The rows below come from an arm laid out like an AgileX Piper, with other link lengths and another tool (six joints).
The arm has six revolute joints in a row. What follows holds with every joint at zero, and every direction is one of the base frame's.
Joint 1 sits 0.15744 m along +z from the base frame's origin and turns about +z.
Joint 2 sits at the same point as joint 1 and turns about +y.
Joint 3 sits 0.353 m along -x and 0.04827 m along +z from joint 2 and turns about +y.
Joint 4 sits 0.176 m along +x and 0.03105 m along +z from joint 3 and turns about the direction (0.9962, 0, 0.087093).
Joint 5 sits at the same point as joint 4 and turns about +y.
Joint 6 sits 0.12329 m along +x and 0.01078 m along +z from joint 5 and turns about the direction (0.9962, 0, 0.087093).
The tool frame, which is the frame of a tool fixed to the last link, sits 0.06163 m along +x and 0.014 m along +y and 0.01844 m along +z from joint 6; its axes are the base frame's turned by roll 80.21, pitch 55.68 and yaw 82.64 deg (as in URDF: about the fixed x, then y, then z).
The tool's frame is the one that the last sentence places.
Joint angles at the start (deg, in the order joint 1, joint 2, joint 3, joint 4, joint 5, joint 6):
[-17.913, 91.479, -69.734, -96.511, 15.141, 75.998]
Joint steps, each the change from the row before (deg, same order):
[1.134, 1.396, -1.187, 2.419, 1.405, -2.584]
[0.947, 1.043, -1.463, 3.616, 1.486, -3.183]
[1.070, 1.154, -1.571, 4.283, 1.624, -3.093]
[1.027, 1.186, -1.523, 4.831, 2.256, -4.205]
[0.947, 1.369, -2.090, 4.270, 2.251, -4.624]
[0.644, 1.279, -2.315, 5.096, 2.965, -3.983]
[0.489, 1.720, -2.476, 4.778, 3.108, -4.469]
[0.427, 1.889, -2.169, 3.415, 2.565, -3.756]
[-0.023, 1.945, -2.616, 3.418, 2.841, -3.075]
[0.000, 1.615, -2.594, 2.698, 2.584, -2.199]
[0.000, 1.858, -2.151, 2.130, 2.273, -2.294]
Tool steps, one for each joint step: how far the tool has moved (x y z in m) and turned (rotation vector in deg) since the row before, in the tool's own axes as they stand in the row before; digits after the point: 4 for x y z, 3 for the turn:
[0.0034, 0.0049, 0.0074, 0.505, 0.550, -0.594]
[0.0007, 0.0035, 0.0052, 0.726, 0.372, 0.150]
[0.0021, 0.0043, 0.0055, 0.772, 0.756, 0.813]
[0.0041, 0.0022, 0.0057, 1.441, 1.187, 0.148]
[0.0026, 0.0033, 0.0063, 1.301, 0.987, -0.700]
[0.0022, -0.0003, 0.0060, 2.093, 1.360, 0.848]
[0.0052, -0.0003, 0.0086, 2.271, 1.922, -0.086]
[0.0070, 0.0015, 0.0096, 1.817, 1.950, -0.853]
[0.0047, -0.0011, 0.0104, 2.212, 1.901, 0.126]
[0.0022, -0.0003, 0.0080, 1.786, 1.420, 0.485]
[0.0056, 0.0006, 0.0098, 1.700, 1.716, -0.465]

